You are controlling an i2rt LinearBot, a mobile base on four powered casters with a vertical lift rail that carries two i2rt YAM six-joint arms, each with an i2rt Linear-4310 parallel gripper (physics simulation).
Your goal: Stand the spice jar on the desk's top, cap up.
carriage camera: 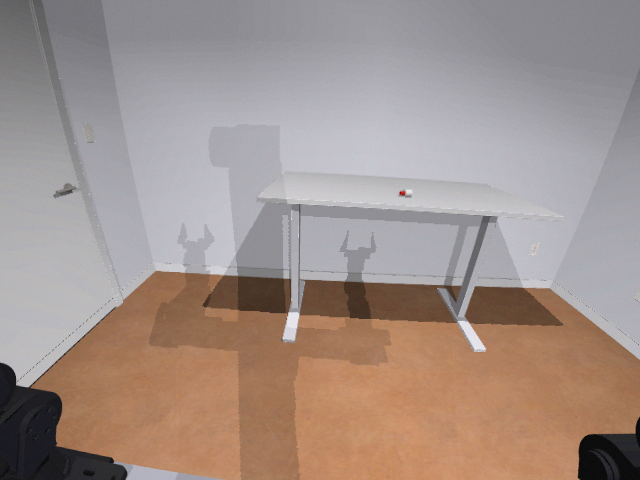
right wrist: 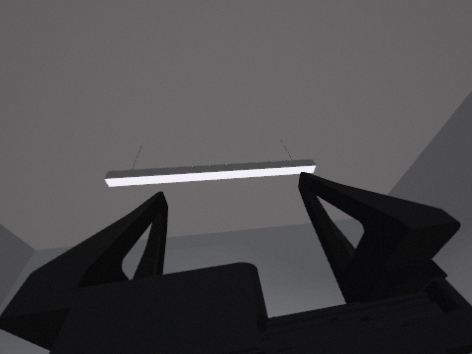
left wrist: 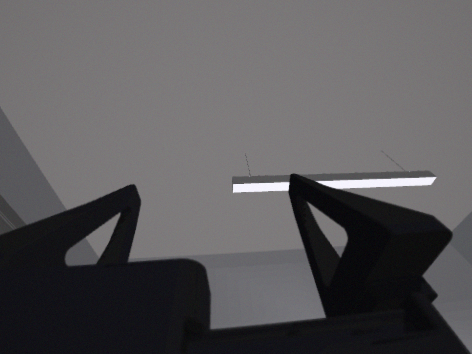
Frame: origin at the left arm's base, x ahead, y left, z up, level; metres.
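Where they show: left gripper, fingertip midpoint: (left wrist: 214,187); right gripper, fingertip midpoint: (right wrist: 233,188).
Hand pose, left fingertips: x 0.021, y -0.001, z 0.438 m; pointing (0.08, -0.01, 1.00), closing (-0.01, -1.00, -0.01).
Observation:
After its pixels a point has its place.
The spice jar (carriage camera: 406,193) {y -0.733, x 1.249, z 0.100 m} is small, with a white body and a red cap. It lies on its side on the light grey top of the desk (carriage camera: 341,187) {y -0.396, x 1.395, z 0.078 m}, right of the middle in the carriage view, with the cap pointing left. My left gripper (left wrist: 214,187) {y -0.001, x 0.021, z 0.438 m} is open and empty, pointing up toward the ceiling. My right gripper (right wrist: 233,188) {y -0.673, x 0.032, z 0.442 m} is open and empty, also pointing up. Both are far from the jar, which does not show in either wrist view.
The desk stands against the back wall on two legs with long feet (carriage camera: 290,326) (carriage camera: 471,335) on the brown floor. A door (carriage camera: 31,206) {y 1.211, x 0.990, z 0.010 m} with a handle is at the left. Side walls stand left and right. A lamp (left wrist: 375,183) {y -0.887, x 0.719, z 1.205 m} (right wrist: 210,174) {y -0.627, x 0.696, z 1.205 m} hangs from the ceiling.

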